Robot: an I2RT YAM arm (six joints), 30 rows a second.
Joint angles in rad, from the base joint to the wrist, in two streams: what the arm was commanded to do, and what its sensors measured. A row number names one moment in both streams.
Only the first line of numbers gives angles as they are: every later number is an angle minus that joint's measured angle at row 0.
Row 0, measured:
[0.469, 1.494, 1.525, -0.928, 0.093, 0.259]
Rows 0 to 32, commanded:
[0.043, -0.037, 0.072, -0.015, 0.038, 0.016]
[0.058, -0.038, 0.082, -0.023, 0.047, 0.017]
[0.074, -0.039, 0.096, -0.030, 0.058, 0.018]
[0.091, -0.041, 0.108, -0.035, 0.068, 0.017]
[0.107, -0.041, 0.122, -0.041, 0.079, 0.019]
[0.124, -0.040, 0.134, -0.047, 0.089, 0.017]
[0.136, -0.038, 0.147, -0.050, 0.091, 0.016]
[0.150, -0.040, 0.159, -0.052, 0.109, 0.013]
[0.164, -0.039, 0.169, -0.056, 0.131, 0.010]
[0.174, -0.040, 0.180, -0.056, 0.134, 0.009]
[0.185, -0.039, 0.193, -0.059, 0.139, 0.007]
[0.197, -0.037, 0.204, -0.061, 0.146, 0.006]
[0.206, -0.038, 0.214, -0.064, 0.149, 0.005]
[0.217, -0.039, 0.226, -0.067, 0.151, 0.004]
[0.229, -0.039, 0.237, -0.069, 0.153, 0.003]
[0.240, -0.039, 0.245, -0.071, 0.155, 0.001]
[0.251, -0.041, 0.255, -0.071, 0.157, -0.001]
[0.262, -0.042, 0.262, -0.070, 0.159, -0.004]
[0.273, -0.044, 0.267, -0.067, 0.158, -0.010]
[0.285, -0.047, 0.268, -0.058, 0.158, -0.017]
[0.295, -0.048, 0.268, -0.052, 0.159, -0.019]
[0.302, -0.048, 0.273, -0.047, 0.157, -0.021]
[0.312, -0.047, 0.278, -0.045, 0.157, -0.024]
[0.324, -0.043, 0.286, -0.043, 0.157, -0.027]
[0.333, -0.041, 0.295, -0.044, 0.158, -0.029]
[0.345, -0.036, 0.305, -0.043, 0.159, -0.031]
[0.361, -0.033, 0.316, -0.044, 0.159, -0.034]
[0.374, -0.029, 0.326, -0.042, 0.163, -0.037]
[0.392, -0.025, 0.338, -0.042, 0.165, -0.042]
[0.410, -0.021, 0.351, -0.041, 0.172, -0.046]
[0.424, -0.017, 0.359, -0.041, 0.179, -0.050]
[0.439, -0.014, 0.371, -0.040, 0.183, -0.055]
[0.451, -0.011, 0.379, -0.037, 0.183, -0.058]
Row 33, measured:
[0.422, -0.003, 0.315, -0.098, 0.148, -0.035]
